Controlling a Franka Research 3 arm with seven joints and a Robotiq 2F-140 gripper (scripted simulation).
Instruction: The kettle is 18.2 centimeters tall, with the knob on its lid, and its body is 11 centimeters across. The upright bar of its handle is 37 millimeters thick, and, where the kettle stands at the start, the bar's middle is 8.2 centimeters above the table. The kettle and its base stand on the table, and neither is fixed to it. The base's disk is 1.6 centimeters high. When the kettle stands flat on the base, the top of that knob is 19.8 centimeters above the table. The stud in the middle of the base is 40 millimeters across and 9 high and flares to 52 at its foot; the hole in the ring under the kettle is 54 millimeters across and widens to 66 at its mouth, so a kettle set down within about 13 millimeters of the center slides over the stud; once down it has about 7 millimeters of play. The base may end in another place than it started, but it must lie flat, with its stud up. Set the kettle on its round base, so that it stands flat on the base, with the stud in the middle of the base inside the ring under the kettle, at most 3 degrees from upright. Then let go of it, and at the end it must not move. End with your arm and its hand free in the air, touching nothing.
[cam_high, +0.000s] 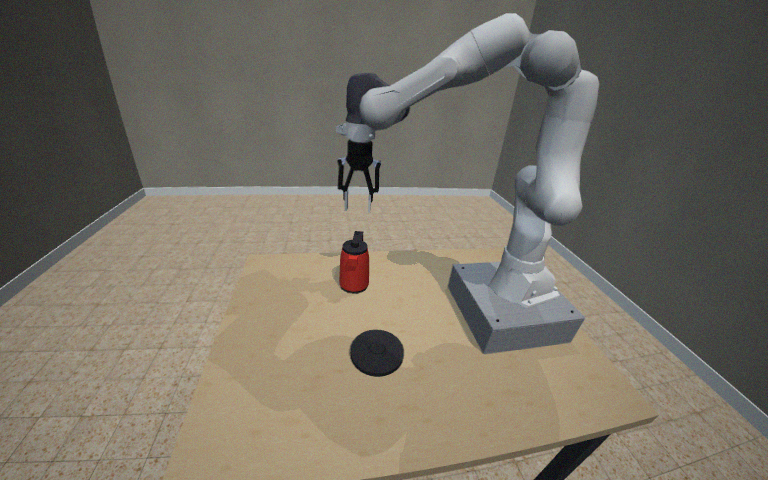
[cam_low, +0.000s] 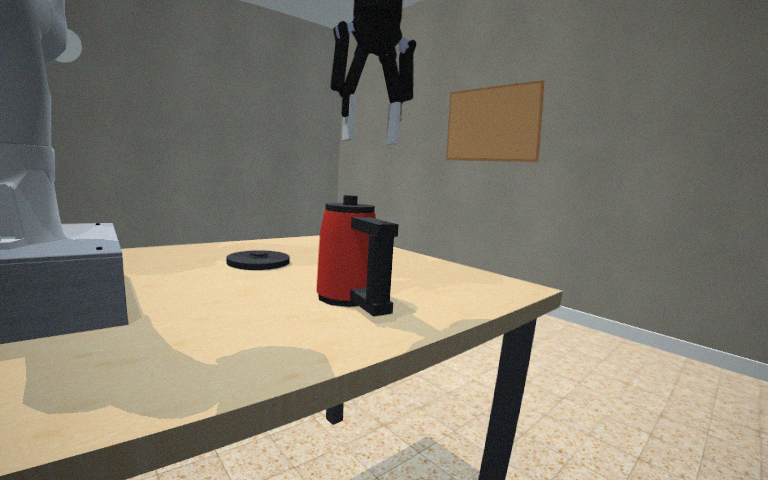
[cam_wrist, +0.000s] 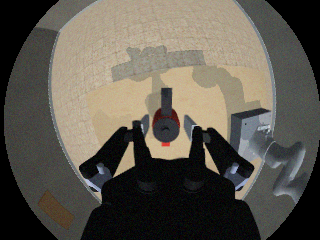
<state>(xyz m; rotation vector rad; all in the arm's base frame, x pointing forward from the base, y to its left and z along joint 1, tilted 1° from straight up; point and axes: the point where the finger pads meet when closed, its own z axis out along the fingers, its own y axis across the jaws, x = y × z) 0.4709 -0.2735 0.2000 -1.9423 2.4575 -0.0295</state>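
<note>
Right now my hand is 10 mm short of the red kettle, 30 mm to the right of it and 210 mm above it. The rest, counted from my hand: round black base 10 mm behind, 370 mm to the left, 290 mm below.
</note>
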